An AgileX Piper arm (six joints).
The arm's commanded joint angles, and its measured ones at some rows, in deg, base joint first. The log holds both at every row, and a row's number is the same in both.
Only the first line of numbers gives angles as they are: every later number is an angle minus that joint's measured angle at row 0.
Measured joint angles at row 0:
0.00 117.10 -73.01 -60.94 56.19 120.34
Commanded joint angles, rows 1 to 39:
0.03 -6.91 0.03 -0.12 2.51 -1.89
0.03 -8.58 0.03 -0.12 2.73 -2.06
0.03 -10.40 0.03 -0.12 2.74 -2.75
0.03 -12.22 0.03 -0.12 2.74 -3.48
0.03 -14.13 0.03 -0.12 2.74 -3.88
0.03 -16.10 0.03 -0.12 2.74 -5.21
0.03 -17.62 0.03 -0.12 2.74 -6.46
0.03 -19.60 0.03 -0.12 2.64 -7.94
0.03 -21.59 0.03 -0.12 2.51 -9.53
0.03 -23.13 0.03 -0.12 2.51 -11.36
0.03 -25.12 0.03 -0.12 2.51 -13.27
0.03 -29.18 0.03 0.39 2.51 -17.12
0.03 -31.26 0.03 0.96 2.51 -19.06
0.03 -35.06 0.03 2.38 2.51 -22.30
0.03 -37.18 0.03 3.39 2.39 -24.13
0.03 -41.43 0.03 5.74 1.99 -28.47
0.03 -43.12 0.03 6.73 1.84 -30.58
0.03 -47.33 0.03 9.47 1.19 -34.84
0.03 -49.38 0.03 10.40 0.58 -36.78
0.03 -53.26 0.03 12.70 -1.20 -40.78
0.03 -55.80 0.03 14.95 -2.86 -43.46
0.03 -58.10 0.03 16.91 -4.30 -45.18
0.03 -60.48 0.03 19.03 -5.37 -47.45
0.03 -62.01 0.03 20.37 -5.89 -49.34
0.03 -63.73 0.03 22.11 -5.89 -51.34
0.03 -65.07 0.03 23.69 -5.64 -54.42
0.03 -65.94 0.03 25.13 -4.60 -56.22
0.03 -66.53 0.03 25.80 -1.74 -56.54
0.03 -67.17 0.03 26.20 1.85 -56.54
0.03 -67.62 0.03 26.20 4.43 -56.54
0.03 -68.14 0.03 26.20 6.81 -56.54
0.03 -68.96 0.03 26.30 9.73 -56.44
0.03 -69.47 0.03 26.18 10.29 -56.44
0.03 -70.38 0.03 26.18 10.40 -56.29
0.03 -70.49 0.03 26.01 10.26 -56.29
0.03 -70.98 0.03 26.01 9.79 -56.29
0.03 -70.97 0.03 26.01 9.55 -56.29
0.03 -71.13 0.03 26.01 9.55 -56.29
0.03 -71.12 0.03 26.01 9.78 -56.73
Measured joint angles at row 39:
0.00 -70.82 0.00 26.04 9.84 -55.51
